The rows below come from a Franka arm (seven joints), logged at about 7 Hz.
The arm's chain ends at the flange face. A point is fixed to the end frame.
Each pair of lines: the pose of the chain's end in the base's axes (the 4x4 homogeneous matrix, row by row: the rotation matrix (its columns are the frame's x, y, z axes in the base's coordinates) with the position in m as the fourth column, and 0 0 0 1 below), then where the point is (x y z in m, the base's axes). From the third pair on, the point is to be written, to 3 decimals.
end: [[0.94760 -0.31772 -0.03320 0.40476], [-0.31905 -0.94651 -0.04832 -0.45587], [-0.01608 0.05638 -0.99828 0.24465], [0 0 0 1]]
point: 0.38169 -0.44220 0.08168
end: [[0.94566 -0.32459 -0.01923 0.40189], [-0.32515 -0.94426 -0.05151 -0.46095], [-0.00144 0.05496 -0.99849 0.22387], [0 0 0 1]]
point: 0.38125 -0.44769 0.06054
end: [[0.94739 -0.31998 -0.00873 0.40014], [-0.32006 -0.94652 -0.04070 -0.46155], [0.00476 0.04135 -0.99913 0.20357], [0 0 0 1]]
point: 0.381 -0.447 0.040
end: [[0.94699 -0.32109 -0.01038 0.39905], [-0.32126 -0.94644 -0.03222 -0.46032], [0.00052 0.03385 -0.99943 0.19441], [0 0 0 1]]
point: 0.380 -0.444 0.031
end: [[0.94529 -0.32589 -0.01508 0.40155], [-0.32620 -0.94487 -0.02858 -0.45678], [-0.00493 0.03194 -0.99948 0.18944], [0 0 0 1]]
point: 0.382 -0.440 0.026
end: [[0.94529 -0.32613 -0.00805 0.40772], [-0.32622 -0.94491 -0.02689 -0.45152], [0.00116 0.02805 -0.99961 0.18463], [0 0 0 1]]
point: 0.389 -0.434 0.021
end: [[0.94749 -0.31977 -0.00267 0.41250], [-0.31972 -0.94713 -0.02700 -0.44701], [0.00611 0.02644 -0.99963 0.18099], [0 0 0 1]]
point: 0.394 -0.430 0.018
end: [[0.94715 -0.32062 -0.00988 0.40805], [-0.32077 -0.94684 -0.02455 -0.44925], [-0.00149 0.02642 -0.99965 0.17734], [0 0 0 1]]
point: 0.389 -0.432 0.014
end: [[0.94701 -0.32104 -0.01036 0.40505], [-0.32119 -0.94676 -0.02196 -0.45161], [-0.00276 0.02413 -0.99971 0.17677], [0 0 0 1]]
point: 0.386 -0.434 0.014
